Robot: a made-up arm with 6 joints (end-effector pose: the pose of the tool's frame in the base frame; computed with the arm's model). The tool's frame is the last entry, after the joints. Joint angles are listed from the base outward.
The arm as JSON. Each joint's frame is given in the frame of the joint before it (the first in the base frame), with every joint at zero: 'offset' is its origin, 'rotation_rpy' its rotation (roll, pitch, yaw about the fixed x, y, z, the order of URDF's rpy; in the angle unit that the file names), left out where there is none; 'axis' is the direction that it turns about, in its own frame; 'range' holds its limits. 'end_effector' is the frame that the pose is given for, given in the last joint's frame.
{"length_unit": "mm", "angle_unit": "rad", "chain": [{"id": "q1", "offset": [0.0, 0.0, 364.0], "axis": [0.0, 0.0, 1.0], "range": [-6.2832, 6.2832]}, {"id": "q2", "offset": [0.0, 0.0, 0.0], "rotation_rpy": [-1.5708, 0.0, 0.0], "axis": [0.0, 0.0, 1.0], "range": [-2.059, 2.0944]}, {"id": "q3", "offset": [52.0, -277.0, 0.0], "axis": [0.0, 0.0, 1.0], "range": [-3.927, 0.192]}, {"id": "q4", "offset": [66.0, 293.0, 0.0], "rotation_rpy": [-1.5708, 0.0, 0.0], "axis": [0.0, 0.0, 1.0], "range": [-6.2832, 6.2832]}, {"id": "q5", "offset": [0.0, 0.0, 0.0], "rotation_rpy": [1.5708, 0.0, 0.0], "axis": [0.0, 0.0, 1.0], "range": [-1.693, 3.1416]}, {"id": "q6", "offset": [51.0, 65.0, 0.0], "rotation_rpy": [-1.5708, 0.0, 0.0], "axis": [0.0, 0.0, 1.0], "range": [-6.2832, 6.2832]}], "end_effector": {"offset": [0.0, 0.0, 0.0]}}
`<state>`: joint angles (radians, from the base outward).
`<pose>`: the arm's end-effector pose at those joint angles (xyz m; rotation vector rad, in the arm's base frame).
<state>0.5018 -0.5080 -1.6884 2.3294 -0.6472 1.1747</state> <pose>0.1671 0.0256 0.8242 0.3568 1.4127 0.4785</pose>
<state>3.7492 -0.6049 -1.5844 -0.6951 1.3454 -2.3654</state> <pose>-0.1513 -0.0647 0.8498 -2.6481 0.4319 1.5894</pose>
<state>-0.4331 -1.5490 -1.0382 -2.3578 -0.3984 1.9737</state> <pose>-0.0812 0.0937 0.7131 1.0654 0.3264 2.2168</pose>
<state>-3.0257 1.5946 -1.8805 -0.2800 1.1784 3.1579</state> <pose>-0.4031 -0.0356 -0.0371 -2.5899 -0.4325 -1.2272</pose>
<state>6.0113 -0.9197 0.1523 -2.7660 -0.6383 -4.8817</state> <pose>0.0309 0.0217 0.3410 -2.5684 -1.7190 -0.4238</pose>
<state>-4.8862 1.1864 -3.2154 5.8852 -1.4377 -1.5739</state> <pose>0.0495 0.4413 0.6488 -0.5825 -0.4094 2.7647</pose>
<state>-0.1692 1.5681 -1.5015 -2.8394 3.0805 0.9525</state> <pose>0.3717 -0.0801 0.0741 0.0671 0.1084 0.4799</pose>
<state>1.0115 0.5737 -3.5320 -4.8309 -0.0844 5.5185</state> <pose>0.1466 0.1288 0.9292 -0.2016 0.0596 -1.4454</pose>
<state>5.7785 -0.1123 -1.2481 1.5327 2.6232 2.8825</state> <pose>0.2907 -0.0732 0.6521 0.6005 -1.7494 -2.1324</pose>
